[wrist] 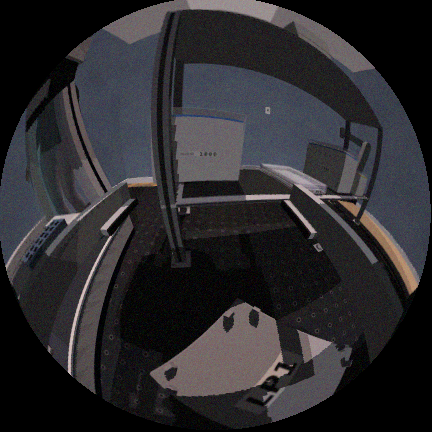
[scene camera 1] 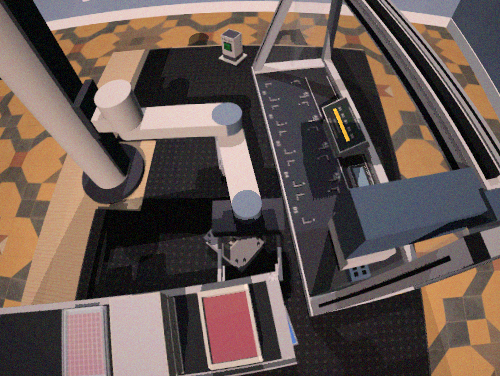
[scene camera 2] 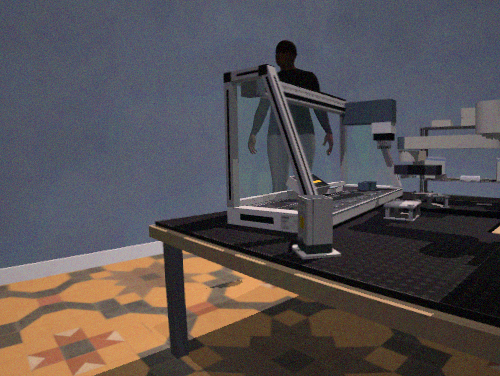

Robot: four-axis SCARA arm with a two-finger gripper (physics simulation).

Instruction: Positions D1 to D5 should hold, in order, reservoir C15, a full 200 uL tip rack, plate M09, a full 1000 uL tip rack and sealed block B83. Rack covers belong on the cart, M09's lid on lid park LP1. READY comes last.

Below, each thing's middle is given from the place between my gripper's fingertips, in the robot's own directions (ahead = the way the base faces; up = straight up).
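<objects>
You'd find the reservoir [scene camera 1: 230, 333] 12 cm to the right of my hand, 2 cm behind it and 24 cm above it. Then there's the green-screen device [scene camera 2: 319, 212], which is 101 cm to the left of my hand, 12 cm behind it and 6 cm below it. Going by their middles, the reservoir is the nearest to my hand of the things named here.
</objects>
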